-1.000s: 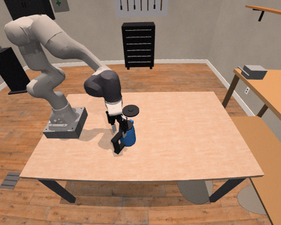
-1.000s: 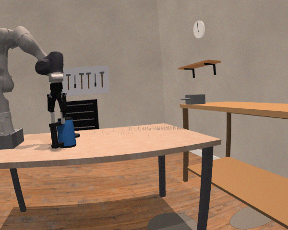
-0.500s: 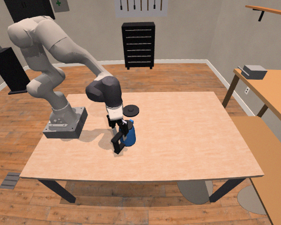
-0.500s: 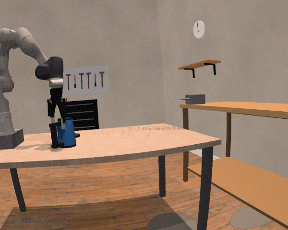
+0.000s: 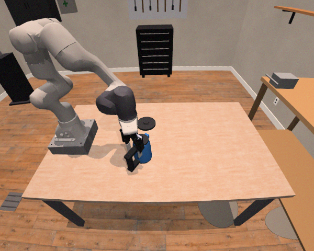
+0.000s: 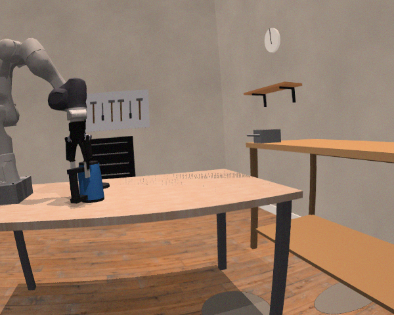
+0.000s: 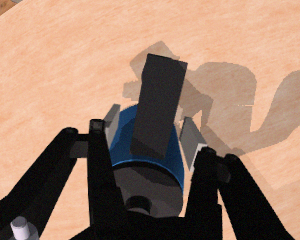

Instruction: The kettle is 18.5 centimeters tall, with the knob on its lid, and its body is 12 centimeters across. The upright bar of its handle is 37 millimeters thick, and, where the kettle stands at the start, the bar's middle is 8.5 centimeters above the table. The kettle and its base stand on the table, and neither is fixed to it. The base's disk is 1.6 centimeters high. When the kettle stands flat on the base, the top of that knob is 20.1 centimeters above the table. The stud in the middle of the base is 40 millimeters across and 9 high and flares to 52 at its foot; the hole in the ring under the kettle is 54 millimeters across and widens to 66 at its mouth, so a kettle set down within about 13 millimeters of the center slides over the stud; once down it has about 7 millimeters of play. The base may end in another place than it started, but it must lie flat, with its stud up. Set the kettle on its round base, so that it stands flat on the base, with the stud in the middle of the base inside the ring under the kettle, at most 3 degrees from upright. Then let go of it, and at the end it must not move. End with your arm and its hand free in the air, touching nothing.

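My gripper is now 50 mm above the blue kettle, 20 mm to the right of it and 20 mm short of it. The rest, counted from my hand: round base 360 mm to the left, 130 mm below, 80 mm ahead.
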